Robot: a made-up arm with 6 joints. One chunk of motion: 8 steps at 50 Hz.
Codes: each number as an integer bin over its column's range. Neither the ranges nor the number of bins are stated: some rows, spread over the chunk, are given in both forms.
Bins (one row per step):
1: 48 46 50 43 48 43
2: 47 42 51 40 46 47
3: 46 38 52 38 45 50
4: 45 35 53 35 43 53
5: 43 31 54 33 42 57
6: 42 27 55 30 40 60
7: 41 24 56 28 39 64
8: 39 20 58 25 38 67
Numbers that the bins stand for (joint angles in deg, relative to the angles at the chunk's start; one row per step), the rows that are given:
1: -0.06 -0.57 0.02 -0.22 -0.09 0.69
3: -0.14 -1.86 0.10 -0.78 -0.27 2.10
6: -0.30 -3.64 0.22 -1.67 -0.58 4.12
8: -0.42 -4.77 0.34 -2.22 -0.70 5.54
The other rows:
2: -0.10 -1.21 0.06 -0.56 -0.21 1.49
4: -0.18 -2.34 0.14 -1.11 -0.39 2.71
5: -0.26 -2.99 0.18 -1.33 -0.45 3.52
7: -0.34 -4.12 0.26 -1.89 -0.64 4.93

